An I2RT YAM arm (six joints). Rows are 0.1 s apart.
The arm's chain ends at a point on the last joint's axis. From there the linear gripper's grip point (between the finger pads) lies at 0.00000 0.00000 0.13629 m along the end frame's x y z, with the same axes.
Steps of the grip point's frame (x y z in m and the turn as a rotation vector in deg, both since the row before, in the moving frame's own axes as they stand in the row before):
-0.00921 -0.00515 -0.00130 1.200 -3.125 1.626
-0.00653 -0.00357 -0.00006 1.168 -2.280 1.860
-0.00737 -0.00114 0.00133 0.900 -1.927 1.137
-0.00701 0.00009 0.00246 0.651 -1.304 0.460
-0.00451 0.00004 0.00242 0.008 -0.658 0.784
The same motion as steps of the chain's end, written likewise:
-0.00182 -0.00219 -0.00107 1.200 -3.125 1.626
-0.00115 -0.00071 0.00008 1.168 -2.280 1.860
-0.00281 0.00105 0.00142 0.900 -1.927 1.137
-0.00391 0.00165 0.00250 0.651 -1.304 0.460
-0.00295 0.00007 0.00243 0.008 -0.658 0.784

